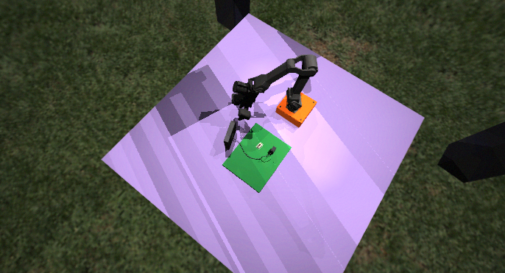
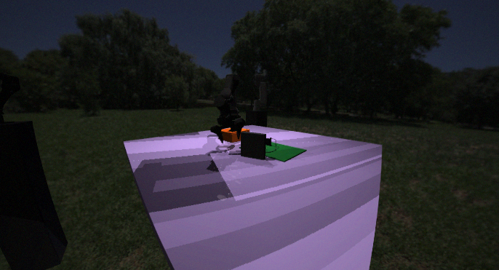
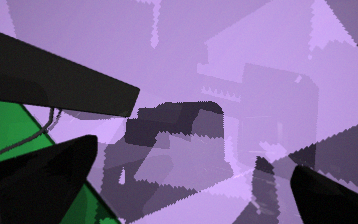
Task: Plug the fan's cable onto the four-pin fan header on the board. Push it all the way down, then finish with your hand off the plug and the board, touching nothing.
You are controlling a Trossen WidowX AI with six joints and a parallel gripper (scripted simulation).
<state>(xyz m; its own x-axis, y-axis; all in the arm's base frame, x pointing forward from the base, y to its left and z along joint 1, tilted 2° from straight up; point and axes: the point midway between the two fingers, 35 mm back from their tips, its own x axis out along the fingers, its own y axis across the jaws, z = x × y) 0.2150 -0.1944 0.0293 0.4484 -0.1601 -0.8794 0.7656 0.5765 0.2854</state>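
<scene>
Right now the black plug is 30 mm ahead of my gripper tip, 270 mm to the left of it and 40 mm below it. Also, from my gripper tip: black fan (120 mm ahead, 60 mm to the left); then green board (100 mm ahead, 220 mm to the left, 70 mm below); then white four-pin fan header (50 mm ahead, 190 mm to the left, 60 mm below).
</scene>
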